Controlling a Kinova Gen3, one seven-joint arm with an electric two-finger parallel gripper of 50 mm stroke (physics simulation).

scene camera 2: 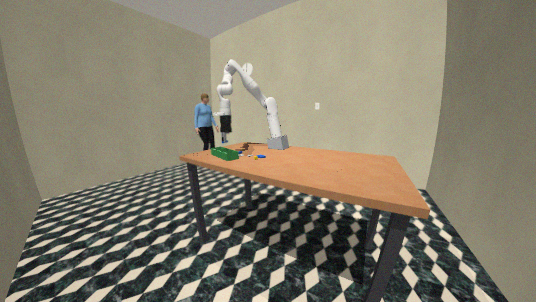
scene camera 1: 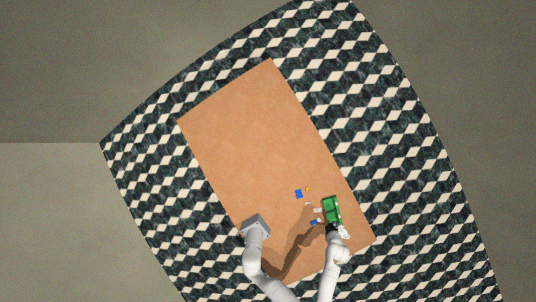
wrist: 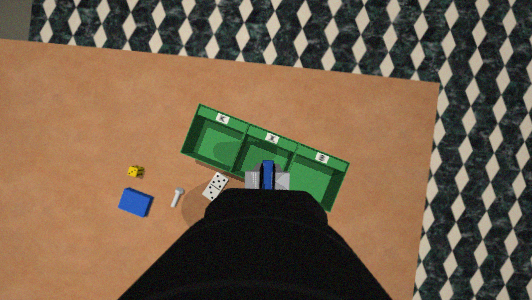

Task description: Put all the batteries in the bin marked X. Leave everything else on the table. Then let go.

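Where they show: gripper, fingertip midpoint: [scene camera 2: 223,142] [scene camera 1: 333,223] [wrist: 267,172]; arm's base, link origin: [scene camera 2: 276,137] [scene camera 1: 255,234].
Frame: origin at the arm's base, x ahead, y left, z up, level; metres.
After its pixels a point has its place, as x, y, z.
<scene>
My gripper [scene camera 2: 224,140] {0.423, -0.185, 0.004} [wrist: 267,172] {0.423, -0.185, 0.004} is shut on a slim blue battery [wrist: 268,175] {0.421, -0.186, 0.013}, whose far side is hidden by the fingers. The gripper hangs well above the green three-part bin [scene camera 1: 331,210] {0.447, -0.133, -0.064} [scene camera 2: 223,154] {0.503, -0.114, -0.057} [wrist: 240,124] {0.488, -0.138, -0.049}. In the wrist view the bins are labelled K, X and B from left to right. The battery overlaps the near part of bin X there, close to the divider towards B. The floor of bin K shows; parts of X and B are hidden behind the gripper. No other battery can be made out.
A domino [scene camera 1: 317,210] {0.376, -0.091, -0.084} [wrist: 215,186] {0.378, -0.092, -0.083}, a grey bolt [scene camera 1: 308,203] {0.354, -0.024, -0.082} [wrist: 177,197] {0.353, -0.023, -0.082}, a yellow die [scene camera 1: 307,188] {0.398, 0.058, -0.075} [wrist: 135,171] {0.398, 0.050, -0.075}, a flat blue block [scene camera 1: 298,194] {0.334, 0.056, -0.080} [wrist: 135,202] {0.340, 0.053, -0.080} and a blue-and-white block [scene camera 1: 315,221] {0.330, -0.143, -0.078} lie on the table beside the bins. A person [scene camera 2: 203,118] stands behind the table.
</scene>
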